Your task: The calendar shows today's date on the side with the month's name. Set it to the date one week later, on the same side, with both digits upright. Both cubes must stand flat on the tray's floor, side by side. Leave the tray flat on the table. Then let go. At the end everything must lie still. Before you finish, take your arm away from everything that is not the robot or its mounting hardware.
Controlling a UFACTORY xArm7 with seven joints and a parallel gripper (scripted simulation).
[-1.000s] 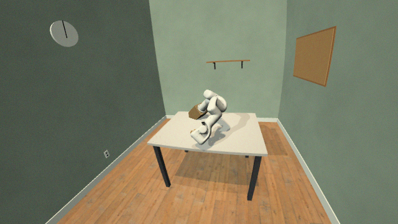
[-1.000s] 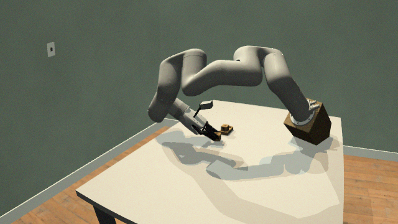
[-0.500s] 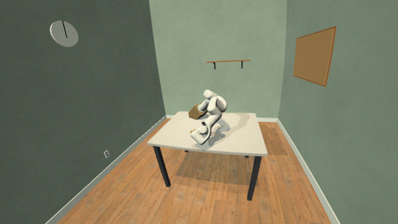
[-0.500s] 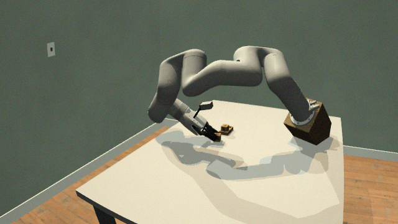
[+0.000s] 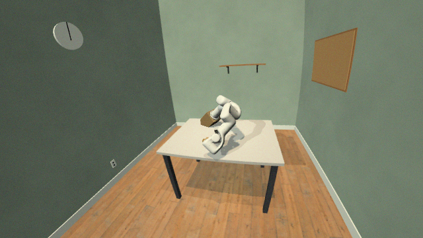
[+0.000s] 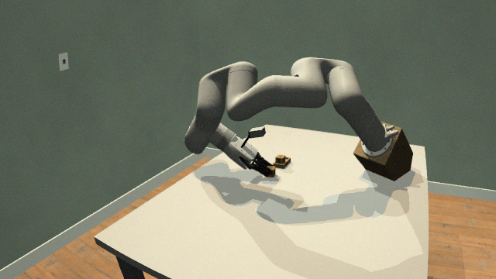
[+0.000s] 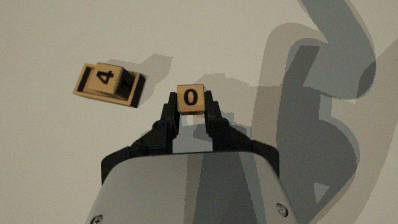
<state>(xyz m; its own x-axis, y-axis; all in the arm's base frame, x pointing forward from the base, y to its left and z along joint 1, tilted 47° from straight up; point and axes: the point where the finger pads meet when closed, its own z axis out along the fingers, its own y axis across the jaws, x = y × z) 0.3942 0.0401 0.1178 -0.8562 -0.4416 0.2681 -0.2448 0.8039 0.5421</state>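
The digit cube lies 20 mm behind my hand and 10 mm below it. Round my hand: wooden calendar tray: 10 mm behind, 110 mm to the right, 20 mm below.
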